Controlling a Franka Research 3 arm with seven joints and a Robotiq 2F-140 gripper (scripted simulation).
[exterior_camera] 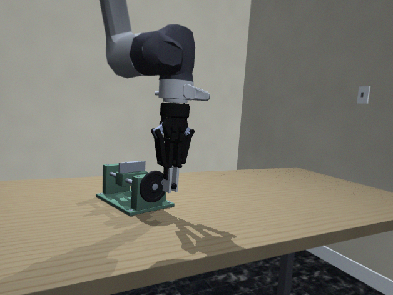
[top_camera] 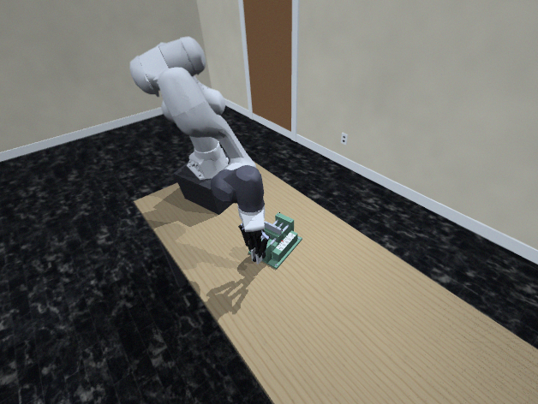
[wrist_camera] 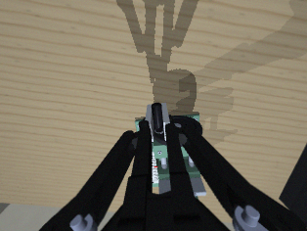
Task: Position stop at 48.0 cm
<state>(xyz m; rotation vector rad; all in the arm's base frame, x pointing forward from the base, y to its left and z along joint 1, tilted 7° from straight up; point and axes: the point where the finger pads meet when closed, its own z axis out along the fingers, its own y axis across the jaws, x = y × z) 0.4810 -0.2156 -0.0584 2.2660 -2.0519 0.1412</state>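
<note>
My gripper is now 1 cm past the black handwheel, 2 cm to the right of it and 2 cm above it. Also, from my hand: stop block 3 cm behind, 14 cm to the left, 1 cm below.
</note>
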